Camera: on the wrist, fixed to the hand. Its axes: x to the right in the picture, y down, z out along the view.
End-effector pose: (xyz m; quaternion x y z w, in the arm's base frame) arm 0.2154 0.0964 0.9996 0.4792 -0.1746 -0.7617 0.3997
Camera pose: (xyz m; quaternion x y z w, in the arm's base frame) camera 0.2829 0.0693 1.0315 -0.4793 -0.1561 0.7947 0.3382
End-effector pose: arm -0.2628 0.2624 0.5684 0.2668 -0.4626 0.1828 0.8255
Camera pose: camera -0.2794 0.3394 0.5584 0.6004 -0.1080 -0.4416 0.6579
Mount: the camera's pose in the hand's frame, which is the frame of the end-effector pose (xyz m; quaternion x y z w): -0.0128 0.0673 -0.0402 0.0960 -0.0124 -0.7337 0.6725
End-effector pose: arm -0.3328 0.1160 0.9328 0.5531 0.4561 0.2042 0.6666
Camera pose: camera -0.3571 0.1487 1.0010 0.1038 0.7239 -0.4024 0.5507
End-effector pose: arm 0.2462 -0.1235 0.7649 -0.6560 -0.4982 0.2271 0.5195
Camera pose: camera 0.3020 -0.1508 0.7153 -0.0229 -0.8010 -0.1725 0.5728
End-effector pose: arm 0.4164 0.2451 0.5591 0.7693 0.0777 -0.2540 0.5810
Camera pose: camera 0.4454 0.2638 0.6306 0.5130 0.5851 -0.6141 0.1315
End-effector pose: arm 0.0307 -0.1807 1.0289 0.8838 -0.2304 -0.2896 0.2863
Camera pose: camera 0.0310 -0.2075 1.1037 -0.7873 -0.4622 0.3937 0.1076
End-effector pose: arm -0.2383 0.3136 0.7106 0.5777 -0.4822 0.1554 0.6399
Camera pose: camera -0.2778 0.3731 0.7454 0.8057 0.1066 -0.3259 0.4830
